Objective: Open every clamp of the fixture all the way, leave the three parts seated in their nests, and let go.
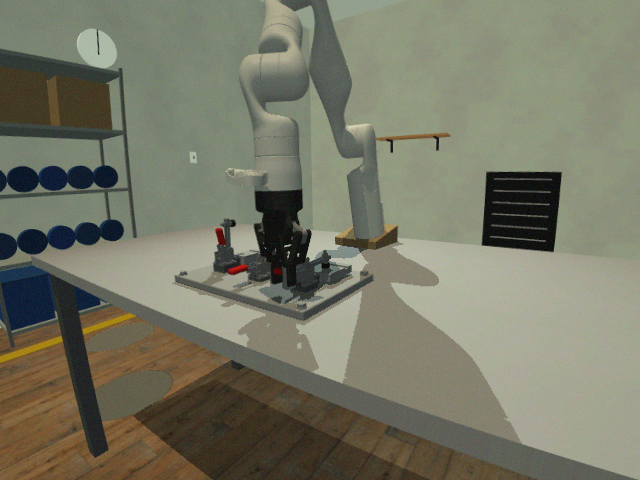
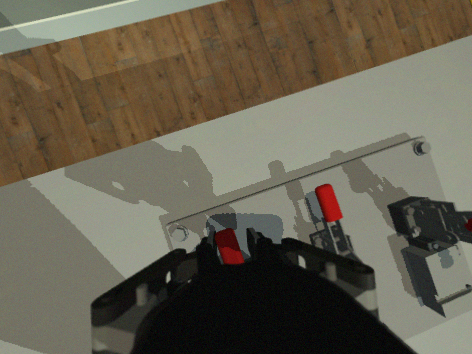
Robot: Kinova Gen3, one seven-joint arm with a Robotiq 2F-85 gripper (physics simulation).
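Pixels of known places: gripper, fingertip midpoint: (image 1: 283,285) (image 2: 231,238); arm's base, origin of the base link: (image 1: 368,233).
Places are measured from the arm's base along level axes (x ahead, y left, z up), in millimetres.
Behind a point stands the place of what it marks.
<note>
The grey fixture plate (image 1: 330,296) {x 446, y 263, z -20 mm} (image 2: 381,167) {x 552, y 4, z -20 mm} lies on the table with three toggle clamps. My gripper (image 1: 283,278) {x 500, y 206, z -1 mm} (image 2: 231,238) {x 500, y 206, z -1 mm} is down on the plate, its fingers partly narrowed on either side of one clamp's red handle (image 1: 277,270) {x 517, y 216, z 31 mm} (image 2: 228,245) {x 507, y 210, z 31 mm} without gripping it. The middle clamp's red handle (image 1: 237,269) {x 530, y 110, z 15 mm} (image 2: 328,203) {x 525, y 105, z 16 mm} lies low. The third clamp (image 1: 223,252) {x 496, y -5, z 23 mm} (image 2: 426,225) {x 483, y -8, z 9 mm} has its red handle (image 1: 220,236) {x 498, y -9, z 57 mm} standing upright. A grey block part (image 2: 438,266) {x 435, y -18, z 6 mm} sits by that clamp. The other parts are mostly hidden by my gripper.
The table's front edge (image 1: 289,361) {x 606, y 352, z -35 mm} runs close to the plate. The arm's base stands on a wooden block (image 1: 367,237) {x 39, y 25, z -4 mm} behind the fixture. A shelf rack (image 1: 126,170) with boxes and blue rolls stands at the left, off the table.
</note>
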